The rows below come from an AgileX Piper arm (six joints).
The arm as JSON. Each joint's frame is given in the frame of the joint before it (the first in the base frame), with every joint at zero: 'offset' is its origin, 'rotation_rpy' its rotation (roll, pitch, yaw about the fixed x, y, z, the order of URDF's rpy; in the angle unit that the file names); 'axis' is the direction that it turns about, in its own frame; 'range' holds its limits. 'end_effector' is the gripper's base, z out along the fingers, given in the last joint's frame.
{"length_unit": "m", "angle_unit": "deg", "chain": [
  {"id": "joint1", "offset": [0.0, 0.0, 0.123], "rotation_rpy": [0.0, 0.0, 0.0], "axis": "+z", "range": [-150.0, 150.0]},
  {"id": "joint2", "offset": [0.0, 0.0, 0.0], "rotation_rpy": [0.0, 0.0, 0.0], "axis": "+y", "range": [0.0, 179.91]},
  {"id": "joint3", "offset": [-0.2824, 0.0, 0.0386], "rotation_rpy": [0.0, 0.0, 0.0], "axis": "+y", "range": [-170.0, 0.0]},
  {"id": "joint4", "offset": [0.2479, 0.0, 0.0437], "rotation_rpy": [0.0, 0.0, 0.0], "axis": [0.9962, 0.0, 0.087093], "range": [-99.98, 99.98]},
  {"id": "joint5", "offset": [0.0, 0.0, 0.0], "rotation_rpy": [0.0, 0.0, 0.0], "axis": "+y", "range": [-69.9, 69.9]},
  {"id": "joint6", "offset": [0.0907, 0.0, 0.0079], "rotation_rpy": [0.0, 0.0, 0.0], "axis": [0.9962, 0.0, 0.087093], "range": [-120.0, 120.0]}
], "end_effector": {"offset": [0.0, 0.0, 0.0], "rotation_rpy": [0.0, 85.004, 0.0]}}
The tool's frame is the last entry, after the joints.
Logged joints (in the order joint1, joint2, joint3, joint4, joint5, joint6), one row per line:
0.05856, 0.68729, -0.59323, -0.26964, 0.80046, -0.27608
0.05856, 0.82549, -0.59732, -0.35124, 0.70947, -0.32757
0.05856, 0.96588, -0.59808, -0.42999, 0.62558, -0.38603
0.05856, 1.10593, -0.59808, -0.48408, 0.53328, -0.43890
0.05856, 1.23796, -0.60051, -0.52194, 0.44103, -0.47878
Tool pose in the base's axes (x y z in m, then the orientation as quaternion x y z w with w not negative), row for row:
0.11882, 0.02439, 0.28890, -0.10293, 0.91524, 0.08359, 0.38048
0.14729, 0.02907, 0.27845, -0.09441, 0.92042, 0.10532, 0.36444
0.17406, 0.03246, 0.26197, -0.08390, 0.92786, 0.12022, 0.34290
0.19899, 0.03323, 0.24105, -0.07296, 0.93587, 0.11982, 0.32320
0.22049, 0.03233, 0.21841, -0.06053, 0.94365, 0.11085, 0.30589
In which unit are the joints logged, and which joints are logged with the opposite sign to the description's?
The joints are logged in radians. Opposite sign: joint4.
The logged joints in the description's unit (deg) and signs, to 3 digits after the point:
3.355, 39.379, -33.990, 15.449, 45.863, -15.818
3.355, 47.297, -34.224, 20.125, 40.650, -18.768
3.355, 55.341, -34.267, 24.637, 35.843, -22.118
3.355, 63.365, -34.267, 27.736, 30.555, -25.147
3.355, 70.930, -34.407, 29.905, 25.269, -27.432

